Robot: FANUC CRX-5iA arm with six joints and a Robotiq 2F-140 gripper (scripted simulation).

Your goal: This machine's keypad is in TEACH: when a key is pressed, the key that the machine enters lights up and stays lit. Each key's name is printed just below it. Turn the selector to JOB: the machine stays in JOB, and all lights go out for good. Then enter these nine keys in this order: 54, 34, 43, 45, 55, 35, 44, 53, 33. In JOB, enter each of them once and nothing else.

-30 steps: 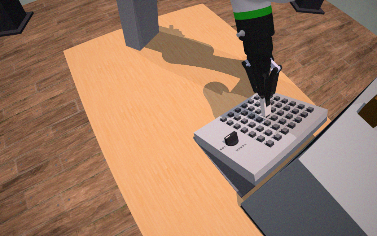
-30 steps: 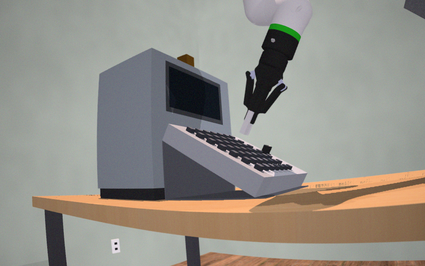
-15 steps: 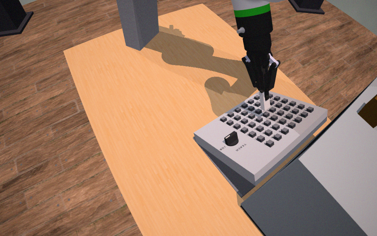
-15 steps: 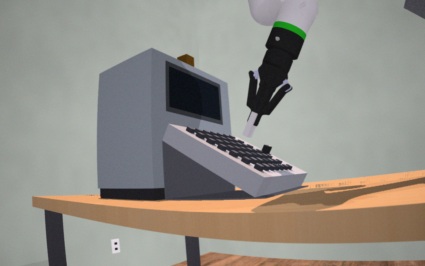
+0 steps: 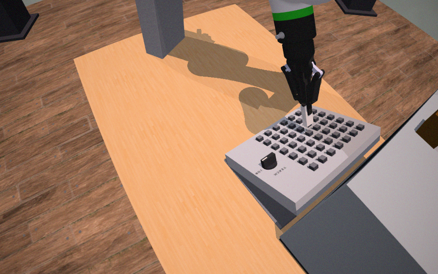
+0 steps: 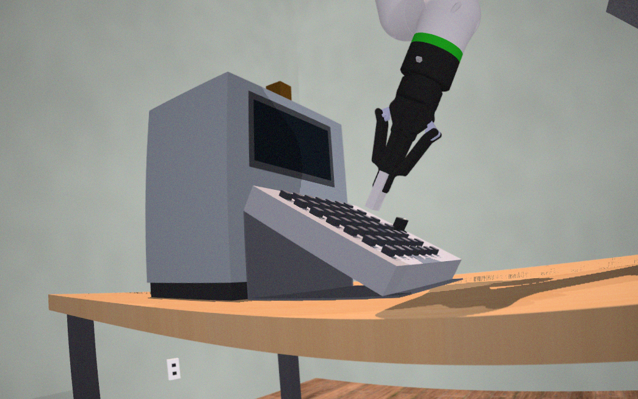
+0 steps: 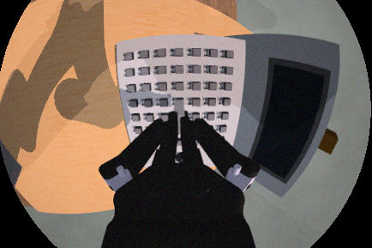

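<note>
My hand is 10 mm short of the key, 50 mm to the right of it and 50 mm above it. From my hand the other things lie so: black selector knob (110 mm ahead, 130 mm to the right, 40 mm below); grey keypad panel (80 mm ahead, 10 mm to the right, 90 mm below).
</note>
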